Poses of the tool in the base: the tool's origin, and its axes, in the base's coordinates. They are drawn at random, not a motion.
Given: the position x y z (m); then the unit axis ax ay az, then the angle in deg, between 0 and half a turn.
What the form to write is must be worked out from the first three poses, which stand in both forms.
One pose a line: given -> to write
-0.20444 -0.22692 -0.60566 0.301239 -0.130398 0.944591 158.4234 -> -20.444 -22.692 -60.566 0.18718 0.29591 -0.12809 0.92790
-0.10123 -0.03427 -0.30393 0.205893 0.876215 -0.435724 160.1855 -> -10.123 -3.427 -30.393 0.17205 0.20282 0.86315 -0.42923
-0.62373 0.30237 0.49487 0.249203 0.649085 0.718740 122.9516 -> -62.373 30.237 49.487 0.47753 0.21895 0.57030 0.63150
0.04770 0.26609 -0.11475 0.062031 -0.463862 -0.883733 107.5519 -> 4.770 26.609 -11.475 0.59094 0.05004 -0.37420 -0.71292
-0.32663 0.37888 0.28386 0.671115 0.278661 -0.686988 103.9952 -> -32.663 37.888 28.386 0.61569 0.52883 0.21958 -0.54134
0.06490 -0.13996 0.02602 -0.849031 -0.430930 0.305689 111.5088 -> 6.490 -13.996 2.602 0.56274 -0.70184 -0.35622 0.25269
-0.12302 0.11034 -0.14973 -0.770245 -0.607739 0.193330 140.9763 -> -12.302 11.034 -14.973 0.33400 -0.72601 -0.57284 0.18223
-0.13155 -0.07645 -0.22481 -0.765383 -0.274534 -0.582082 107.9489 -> -13.155 -7.645 -22.481 0.58815 -0.61901 -0.22203 -0.47076
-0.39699 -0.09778 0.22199 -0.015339 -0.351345 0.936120 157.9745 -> -39.699 -9.778 22.199 0.19103 -0.01506 -0.34488 0.91888
